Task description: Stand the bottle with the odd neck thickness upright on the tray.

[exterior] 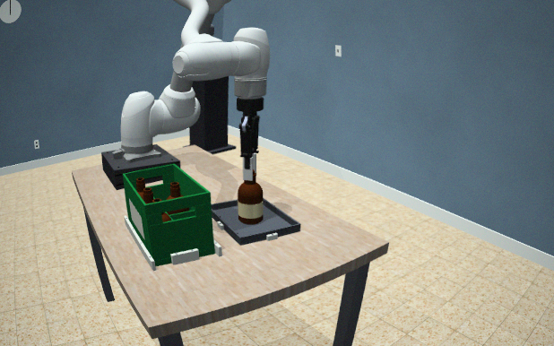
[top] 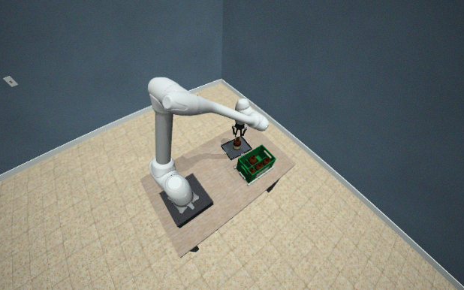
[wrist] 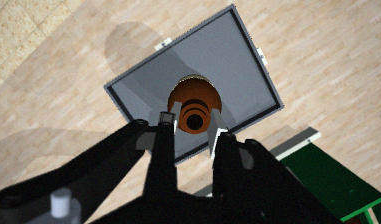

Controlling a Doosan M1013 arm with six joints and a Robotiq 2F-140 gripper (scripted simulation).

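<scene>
My gripper is now 9 cm above the brown bottle. The rest, counted from my hand: dark tray (16 cm below); then green crate (6 cm behind, 27 cm to the right, 9 cm below).
</scene>
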